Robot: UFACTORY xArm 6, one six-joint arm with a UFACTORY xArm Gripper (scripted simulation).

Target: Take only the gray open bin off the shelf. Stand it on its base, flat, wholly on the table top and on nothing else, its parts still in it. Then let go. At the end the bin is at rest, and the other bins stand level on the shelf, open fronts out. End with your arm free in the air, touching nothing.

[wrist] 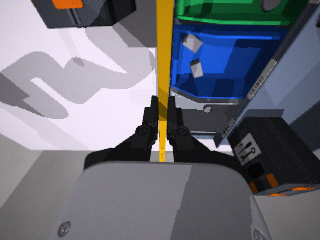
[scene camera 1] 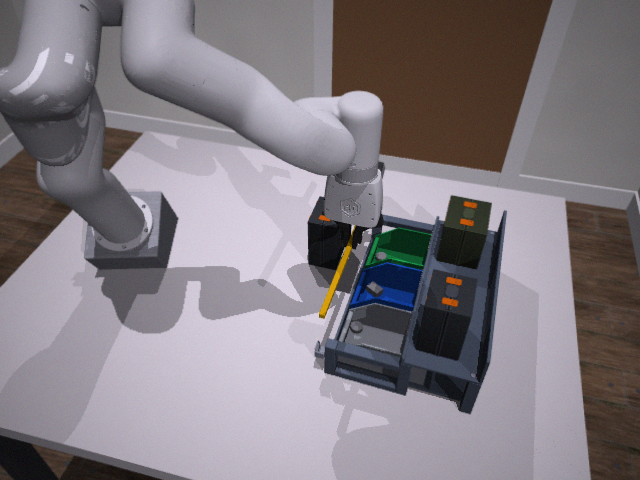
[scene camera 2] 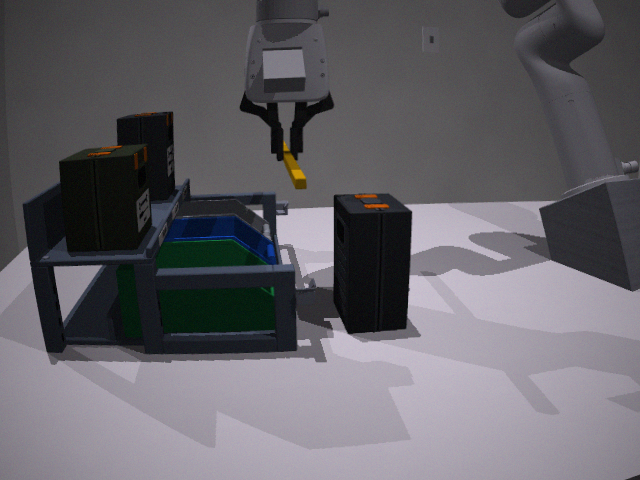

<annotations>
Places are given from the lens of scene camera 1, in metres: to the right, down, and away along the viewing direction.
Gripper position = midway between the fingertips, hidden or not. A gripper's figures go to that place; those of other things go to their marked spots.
my gripper (scene camera 1: 351, 243): 0.06, 0.01, 1.04
gray open bin (scene camera 1: 386, 327): 0.13, 0.17, 1.07
blue bin (scene camera 1: 400, 283): 0.17, 0.09, 1.14
</annotations>
